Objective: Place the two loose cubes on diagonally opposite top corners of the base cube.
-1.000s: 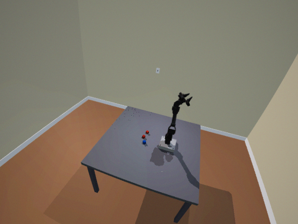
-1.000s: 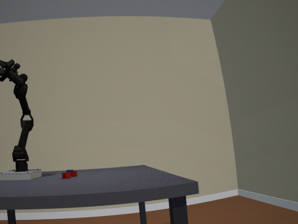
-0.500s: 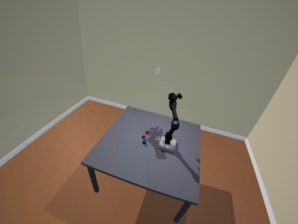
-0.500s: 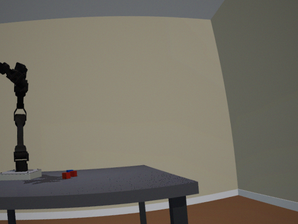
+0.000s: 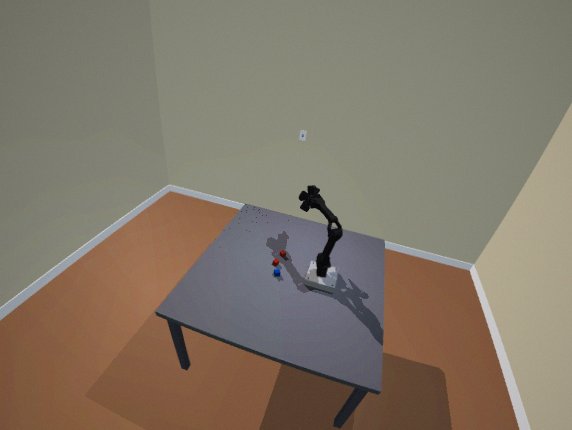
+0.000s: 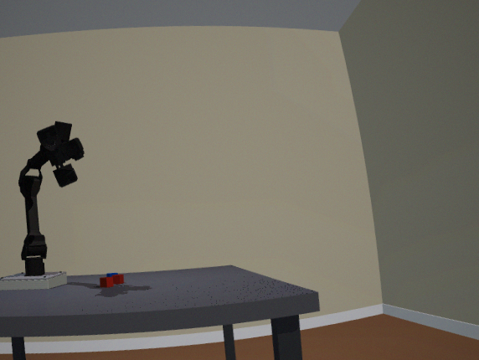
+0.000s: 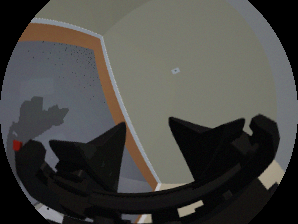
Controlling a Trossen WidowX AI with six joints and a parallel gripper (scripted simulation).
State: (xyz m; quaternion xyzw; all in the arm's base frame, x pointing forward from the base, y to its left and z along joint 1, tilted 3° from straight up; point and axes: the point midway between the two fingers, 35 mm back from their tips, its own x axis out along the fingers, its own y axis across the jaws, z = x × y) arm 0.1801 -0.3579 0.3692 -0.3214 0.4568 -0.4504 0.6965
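The blue base cube is 11 cm ahead of my gripper tip, 45 cm to the left of it and 37 cm below it.
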